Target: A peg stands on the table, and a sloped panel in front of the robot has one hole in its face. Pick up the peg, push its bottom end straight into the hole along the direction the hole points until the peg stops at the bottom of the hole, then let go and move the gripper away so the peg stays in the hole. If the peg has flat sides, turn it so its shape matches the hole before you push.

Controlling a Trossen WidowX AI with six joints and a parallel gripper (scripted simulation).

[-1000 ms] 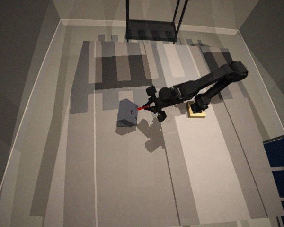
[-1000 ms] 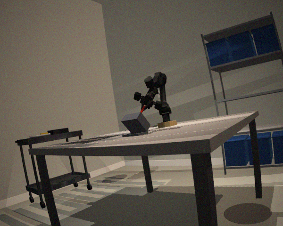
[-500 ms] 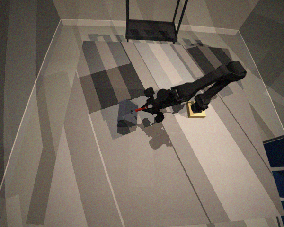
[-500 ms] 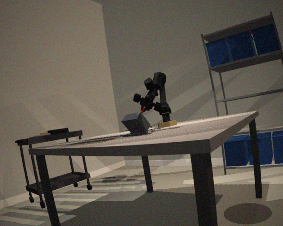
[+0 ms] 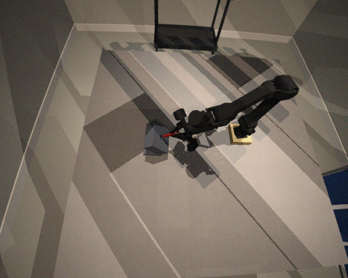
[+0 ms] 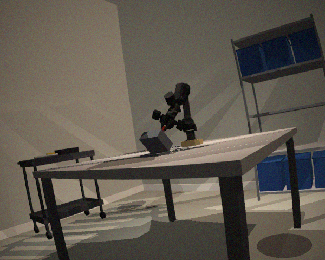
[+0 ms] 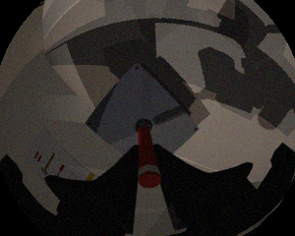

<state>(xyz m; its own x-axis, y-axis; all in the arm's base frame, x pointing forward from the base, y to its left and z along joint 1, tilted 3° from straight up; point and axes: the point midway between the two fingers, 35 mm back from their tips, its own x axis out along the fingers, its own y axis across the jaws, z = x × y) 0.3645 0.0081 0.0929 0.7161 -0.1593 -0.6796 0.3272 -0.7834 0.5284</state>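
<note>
The grey-blue panel block lies 60 mm ahead of my gripper tip, 10 mm to the right of it and 50 mm below it. The rest, counted from my gripper tip: red peg (10 mm behind, 10 mm above).
</note>
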